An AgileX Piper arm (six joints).
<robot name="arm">
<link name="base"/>
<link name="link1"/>
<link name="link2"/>
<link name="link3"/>
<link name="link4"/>
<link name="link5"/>
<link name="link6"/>
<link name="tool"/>
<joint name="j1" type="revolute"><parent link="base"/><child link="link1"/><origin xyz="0.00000 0.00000 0.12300" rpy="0.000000 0.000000 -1.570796"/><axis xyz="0 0 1"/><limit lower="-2.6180" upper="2.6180"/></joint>
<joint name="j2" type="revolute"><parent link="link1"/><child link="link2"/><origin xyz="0.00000 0.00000 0.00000" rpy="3.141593 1.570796 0.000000"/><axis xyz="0 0 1"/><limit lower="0.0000" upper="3.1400"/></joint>
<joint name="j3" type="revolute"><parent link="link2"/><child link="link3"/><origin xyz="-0.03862 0.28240 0.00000" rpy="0.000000 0.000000 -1.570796"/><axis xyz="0 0 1"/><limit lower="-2.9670" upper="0.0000"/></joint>
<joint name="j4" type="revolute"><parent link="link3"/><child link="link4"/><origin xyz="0.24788 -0.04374 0.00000" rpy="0.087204 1.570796 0.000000"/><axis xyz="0 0 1"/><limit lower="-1.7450" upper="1.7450"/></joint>
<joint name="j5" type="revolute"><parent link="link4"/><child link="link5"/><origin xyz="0.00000 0.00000 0.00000" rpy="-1.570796 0.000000 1.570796"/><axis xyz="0 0 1"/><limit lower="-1.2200" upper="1.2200"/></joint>
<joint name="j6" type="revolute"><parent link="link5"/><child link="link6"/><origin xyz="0.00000 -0.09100 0.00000" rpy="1.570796 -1.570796 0.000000"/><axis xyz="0 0 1"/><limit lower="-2.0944" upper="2.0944"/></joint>
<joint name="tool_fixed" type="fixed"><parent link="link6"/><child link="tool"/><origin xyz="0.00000 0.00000 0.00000" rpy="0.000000 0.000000 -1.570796"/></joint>
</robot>
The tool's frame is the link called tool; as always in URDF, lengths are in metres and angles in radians.
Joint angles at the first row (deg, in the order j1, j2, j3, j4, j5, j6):
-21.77 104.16 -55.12 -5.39 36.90 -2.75
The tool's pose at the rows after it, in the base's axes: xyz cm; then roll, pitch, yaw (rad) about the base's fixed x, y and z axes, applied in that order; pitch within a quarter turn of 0, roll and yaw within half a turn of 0:
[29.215 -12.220 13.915 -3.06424 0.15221 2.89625]
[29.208 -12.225 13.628 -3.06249 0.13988 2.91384]
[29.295 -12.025 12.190 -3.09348 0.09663 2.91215]
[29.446 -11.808 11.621 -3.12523 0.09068 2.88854]
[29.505 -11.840 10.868 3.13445 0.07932 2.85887]
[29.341 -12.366 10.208 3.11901 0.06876 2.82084]
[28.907 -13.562 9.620 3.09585 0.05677 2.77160]
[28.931 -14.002 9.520 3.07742 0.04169 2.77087]
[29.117 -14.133 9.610 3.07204 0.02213 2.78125]
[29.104 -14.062 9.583 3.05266 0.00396 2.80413]
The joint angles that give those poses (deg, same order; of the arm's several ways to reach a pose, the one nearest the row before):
-21.77 104.16 -55.12 -5.39 36.84 -3.32
-21.77 104.68 -55.12 -5.44 36.96 -4.30
-21.77 107.26 -55.12 -3.15 37.01 -6.07
-21.77 108.29 -55.12 -0.46 36.55 -6.88
-22.12 109.66 -55.12 1.49 35.98 -7.10
-23.32 110.87 -55.12 2.81 35.47 -7.22
-25.95 112.07 -55.35 4.98 35.35 -8.82
-26.93 112.76 -56.26 6.53 36.67 -10.94
-27.04 113.22 -57.41 6.59 38.56 -11.57
-27.22 113.50 -57.81 7.91 40.05 -13.98

